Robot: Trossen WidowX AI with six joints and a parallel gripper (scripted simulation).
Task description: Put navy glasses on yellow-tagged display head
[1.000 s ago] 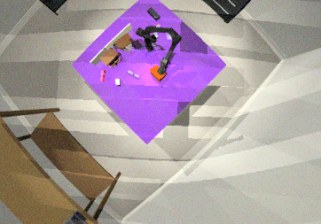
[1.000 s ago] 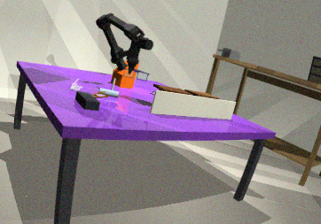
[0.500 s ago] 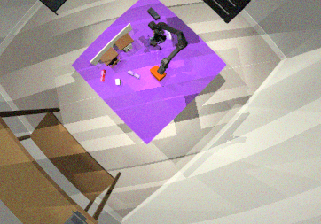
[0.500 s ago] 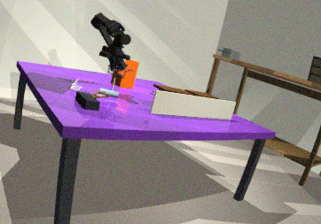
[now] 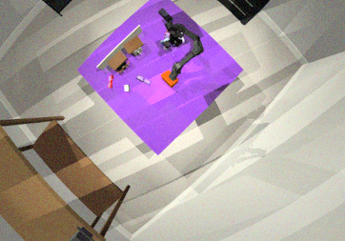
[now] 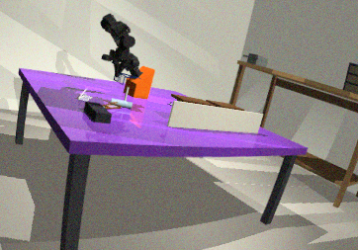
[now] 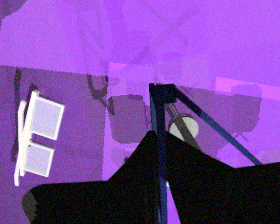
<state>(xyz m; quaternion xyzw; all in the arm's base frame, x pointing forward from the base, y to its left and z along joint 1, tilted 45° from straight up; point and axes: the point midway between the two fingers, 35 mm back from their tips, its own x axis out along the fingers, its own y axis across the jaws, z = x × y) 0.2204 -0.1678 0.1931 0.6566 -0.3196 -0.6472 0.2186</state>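
Now: gripper tip 7 cm short of the grey peg, 4 cm to the right of it and 9 cm above it. The rest, counted from my gripper tip: black case (33 cm ahead, 23 cm to the right, 10 cm below); then pale blue cylinder (12 cm ahead, 1 cm to the right, 10 cm below); then white panel (41 cm ahead, 37 cm to the left, 6 cm below).
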